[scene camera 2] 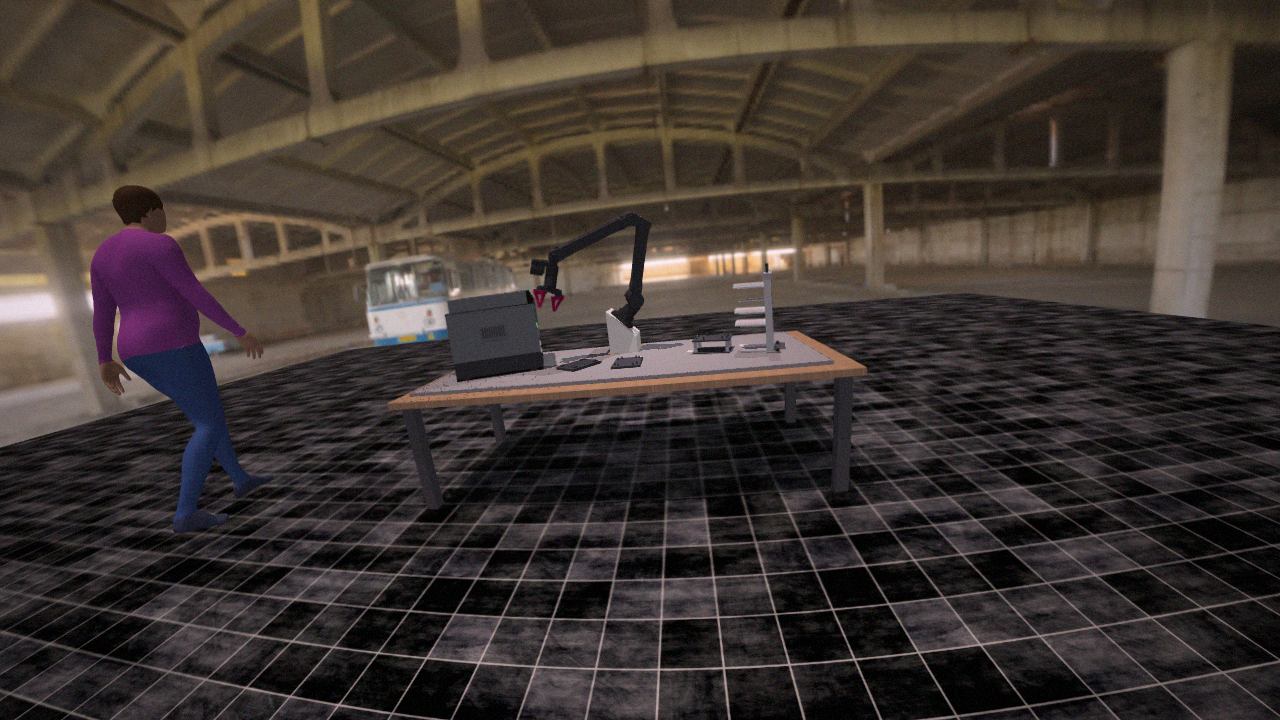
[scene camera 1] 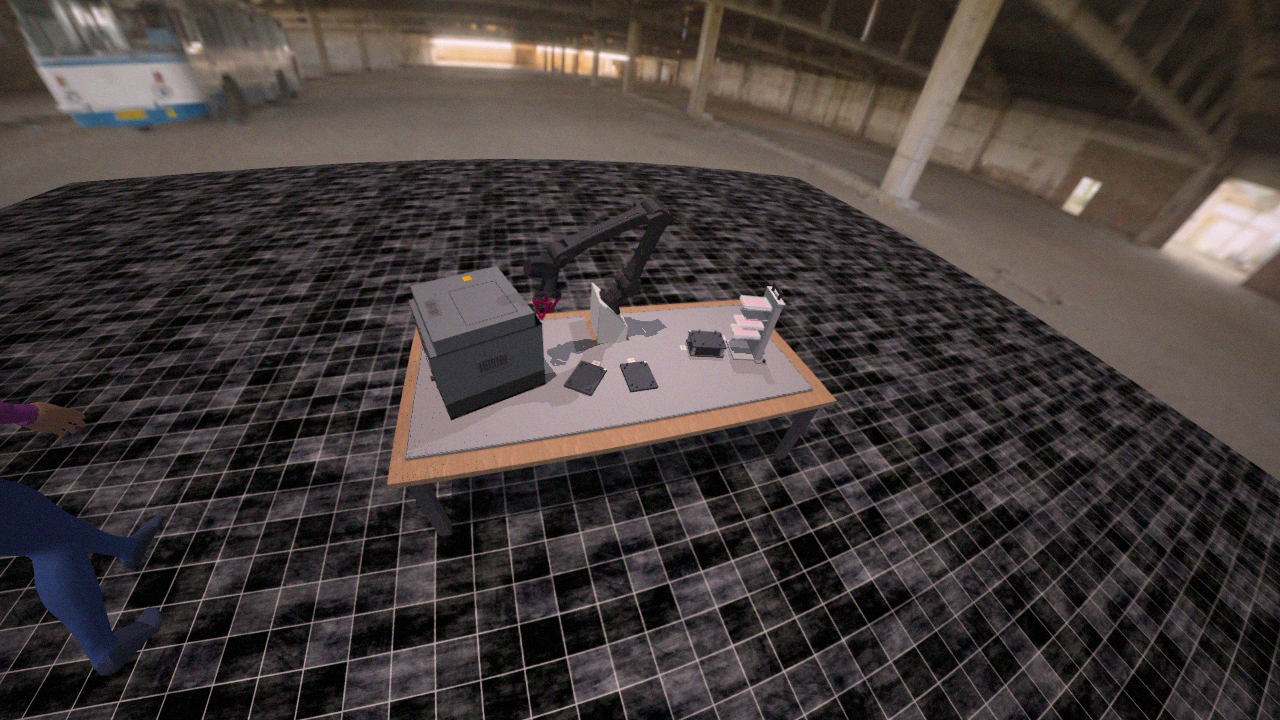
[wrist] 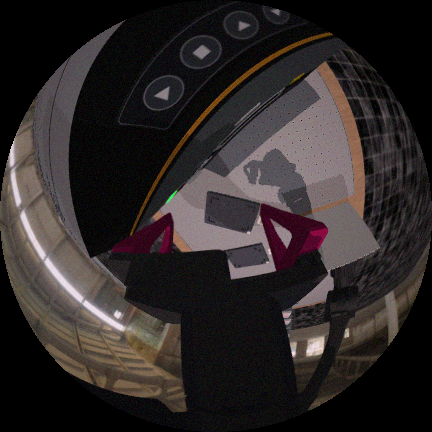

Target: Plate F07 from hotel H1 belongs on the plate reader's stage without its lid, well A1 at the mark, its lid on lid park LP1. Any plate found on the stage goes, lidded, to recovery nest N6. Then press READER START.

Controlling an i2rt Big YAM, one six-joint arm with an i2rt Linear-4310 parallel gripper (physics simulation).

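Seen in the pictures: gripper, fingertip midpoint: [scene camera 2: 547, 309] [scene camera 1: 545, 315] [wrist: 216, 212]; arm's base, origin of the base link: [scene camera 2: 621, 320] [scene camera 1: 608, 303] [wrist: 341, 256].
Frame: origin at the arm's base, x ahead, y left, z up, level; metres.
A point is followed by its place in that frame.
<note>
The large dark grey plate reader [scene camera 1: 487, 362] @(y -0.467, x 0.457, z 0.060 m) [scene camera 2: 492, 335] @(y -0.453, x 0.451, z 0.034 m) [wrist: 115, 165] @(y -0.353, x 0.254, z 0.183 m) stands at the table's left end. In the wrist view, round buttons with triangle and square symbols show on its black panel, and a green light [wrist: 172, 196] is lit. Its stage is not visible. My gripper [scene camera 1: 542, 313] @(y -0.274, x 0.254, z 0.108 m) [scene camera 2: 547, 308] @(y -0.274, x 0.254, z 0.108 m) [wrist: 216, 212] @(y -0.274, x 0.254, z 0.108 m) is open and empty, high beside the reader's upper edge. Plate hotel H1 [scene camera 1: 769, 329] @(y 0.694, x 0.248, z 0.041 m) [scene camera 2: 768, 313] @(y 0.698, x 0.247, z 0.014 m) stands at the right with pale plates on its shelves; their labels are unreadable. Two flat dark nests [scene camera 1: 586, 377] @(y -0.116, x 0.341, z -0.136 m) [scene camera 1: 639, 376] @(y 0.105, x 0.341, z -0.138 m) [scene camera 2: 579, 364] @(y -0.108, x 0.355, z -0.136 m) [scene camera 2: 627, 361] @(y 0.104, x 0.335, z -0.138 m) [wrist: 231, 211] @(y -0.126, x 0.326, z -0.136 m) [wrist: 249, 255] @(y 0.092, x 0.317, z -0.138 m) lie mid-table.
A dark raised holder [scene camera 1: 706, 342] [scene camera 2: 712, 342] stands left of the hotel. The arm's pale base bracket [scene camera 1: 605, 315] @(y -0.023, x 0.095, z -0.001 m) [scene camera 2: 623, 335] @(y 0.027, x 0.088, z -0.063 m) [wrist: 350, 237] @(y -0.063, x -0.016, z -0.010 m) stands at the table's back. A person [scene camera 2: 156, 286] in a purple top is left of the table [scene camera 1: 617, 438] @(y -0.023, x 0.634, z -0.160 m) [scene camera 2: 662, 386] @(y 0.304, x 0.622, z -0.168 m).
</note>
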